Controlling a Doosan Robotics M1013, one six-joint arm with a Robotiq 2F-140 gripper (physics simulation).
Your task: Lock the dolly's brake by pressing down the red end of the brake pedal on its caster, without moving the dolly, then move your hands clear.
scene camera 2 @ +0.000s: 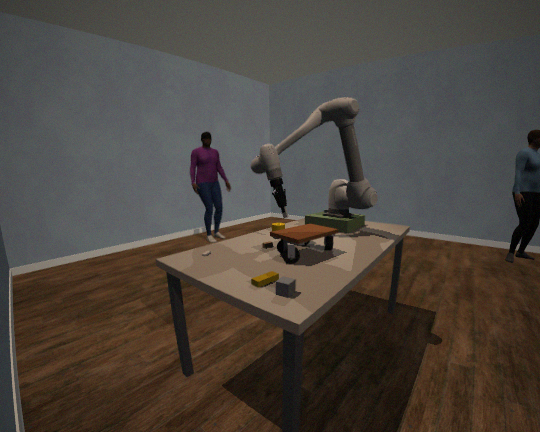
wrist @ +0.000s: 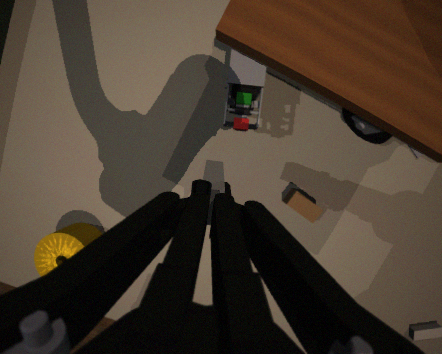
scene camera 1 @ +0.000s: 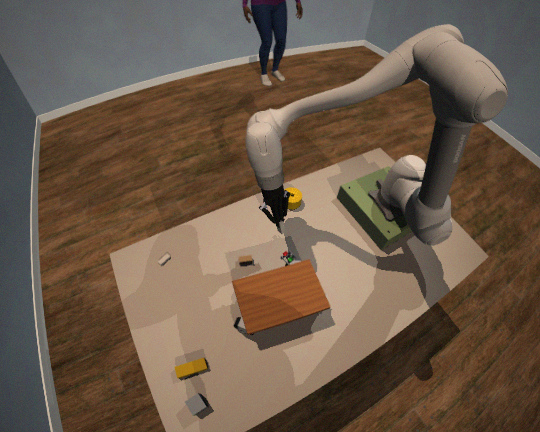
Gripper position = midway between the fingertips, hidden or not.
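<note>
My gripper point(scene camera 1: 281, 231) is visible, and also appears in the wrist view point(wrist: 213, 174). Yellow cylinder point(wrist: 55, 248) present. A dolly point(scene camera 1: 269, 299) is visible too, both in scene camera 2 point(scene camera 2: 301, 235) and in the wrist view point(wrist: 375, 66).
</note>
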